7 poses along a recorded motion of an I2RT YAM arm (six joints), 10 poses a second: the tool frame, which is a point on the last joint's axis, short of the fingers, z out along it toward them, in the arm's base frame.
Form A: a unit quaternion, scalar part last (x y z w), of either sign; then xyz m.
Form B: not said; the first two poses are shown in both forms.
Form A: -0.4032 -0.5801 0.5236 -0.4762 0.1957 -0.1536 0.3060
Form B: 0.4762 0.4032 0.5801 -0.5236 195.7 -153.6 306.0
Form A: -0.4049 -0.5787 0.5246 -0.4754 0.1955 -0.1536 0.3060
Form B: 0.4754 0.4049 0.5787 -0.5246 195.5 -153.6 306.0
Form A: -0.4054 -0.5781 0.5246 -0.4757 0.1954 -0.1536 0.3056
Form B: 0.4757 0.4054 0.5781 -0.5246 195.4 -153.6 305.6
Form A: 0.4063 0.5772 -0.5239 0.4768 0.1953 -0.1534 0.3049
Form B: 0.4768 0.4063 0.5772 -0.5239 195.3 -153.4 304.9
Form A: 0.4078 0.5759 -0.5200 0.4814 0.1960 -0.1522 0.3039
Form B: 0.4814 0.4078 0.5759 -0.5200 196.0 -152.2 303.9
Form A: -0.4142 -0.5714 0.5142 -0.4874 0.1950 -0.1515 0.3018
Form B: 0.4874 0.4142 0.5714 -0.5142 195.0 -151.5 301.8
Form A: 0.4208 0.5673 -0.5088 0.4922 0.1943 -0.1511 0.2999
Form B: 0.4922 0.4208 0.5673 -0.5088 194.3 -151.1 299.9
